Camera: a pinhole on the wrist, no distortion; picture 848 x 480 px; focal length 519.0 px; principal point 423.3 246.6 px. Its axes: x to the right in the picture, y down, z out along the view. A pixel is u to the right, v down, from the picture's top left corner.
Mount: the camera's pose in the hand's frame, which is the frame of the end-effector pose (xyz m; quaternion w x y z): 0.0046 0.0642 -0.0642 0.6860 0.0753 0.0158 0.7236
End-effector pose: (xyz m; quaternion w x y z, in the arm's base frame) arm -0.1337 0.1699 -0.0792 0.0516 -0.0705 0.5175 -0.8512
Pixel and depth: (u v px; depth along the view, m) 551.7 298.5 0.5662
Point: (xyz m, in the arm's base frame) -0.0577 -0.3534 0.0183
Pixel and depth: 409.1 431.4 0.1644
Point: -0.0836 0.0633 -0.0718
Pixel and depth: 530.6 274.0 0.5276
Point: -0.0904 -0.3065 0.0229
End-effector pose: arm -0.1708 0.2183 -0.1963 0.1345 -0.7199 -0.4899 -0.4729
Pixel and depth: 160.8 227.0 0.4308
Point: -0.1326 0.5826 -0.3514
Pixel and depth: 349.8 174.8 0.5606
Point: 0.0544 0.6475 -0.3268
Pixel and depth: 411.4 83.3 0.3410
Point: 0.0119 0.4612 -0.1937
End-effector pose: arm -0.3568 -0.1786 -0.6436 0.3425 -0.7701 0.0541 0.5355
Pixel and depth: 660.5 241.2 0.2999
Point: -0.6113 -0.1587 -0.8081
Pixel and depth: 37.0 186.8 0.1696
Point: -0.3724 -0.0551 -0.6711
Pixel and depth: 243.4 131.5 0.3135
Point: -0.4563 0.0378 -0.7597
